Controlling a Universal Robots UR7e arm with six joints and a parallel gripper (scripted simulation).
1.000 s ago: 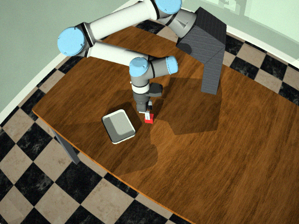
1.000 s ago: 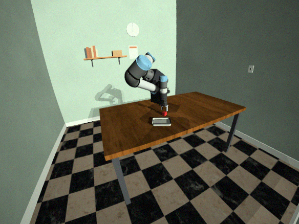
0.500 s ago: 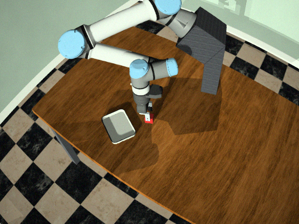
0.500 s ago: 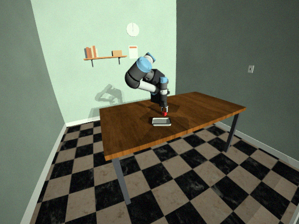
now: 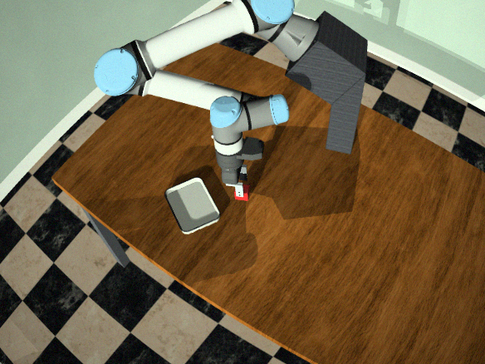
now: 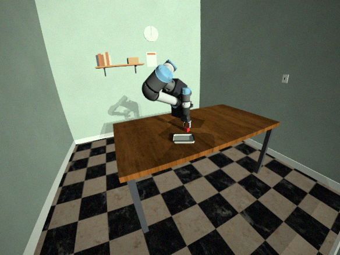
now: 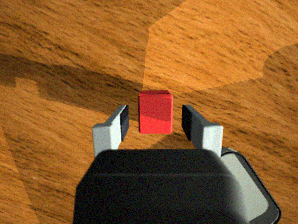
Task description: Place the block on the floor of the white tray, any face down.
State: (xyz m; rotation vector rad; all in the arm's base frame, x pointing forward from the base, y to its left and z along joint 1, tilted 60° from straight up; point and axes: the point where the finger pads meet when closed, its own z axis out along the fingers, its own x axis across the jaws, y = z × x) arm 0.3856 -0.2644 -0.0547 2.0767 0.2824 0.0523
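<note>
Right now my hand is 4 cm above the red block. Round my hand: white tray (13 cm to the right, 9 cm ahead, 5 cm below).
</note>
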